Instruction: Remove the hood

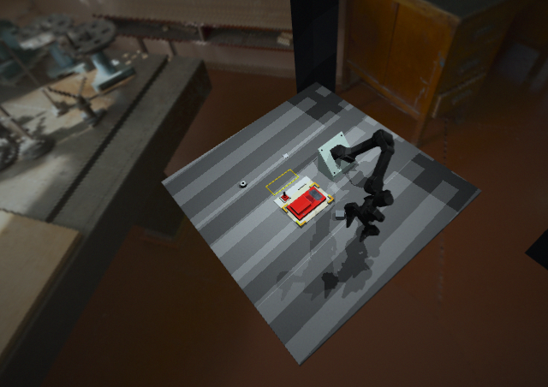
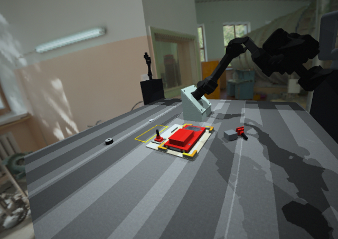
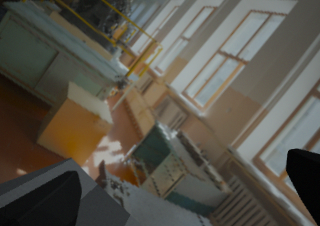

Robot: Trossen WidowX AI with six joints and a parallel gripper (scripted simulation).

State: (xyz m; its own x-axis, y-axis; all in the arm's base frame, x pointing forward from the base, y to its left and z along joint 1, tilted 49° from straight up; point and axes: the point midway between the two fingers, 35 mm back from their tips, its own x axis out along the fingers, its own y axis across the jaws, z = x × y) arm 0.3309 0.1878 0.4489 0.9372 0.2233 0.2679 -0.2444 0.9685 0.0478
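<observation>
Right now the red hood is 390 mm to the right of my gripper tip, 270 mm below it and 20 mm behind it. The rest, counted from my gripper tip: black wheel (730 mm to the right, 300 mm below, 130 mm ahead).
</observation>
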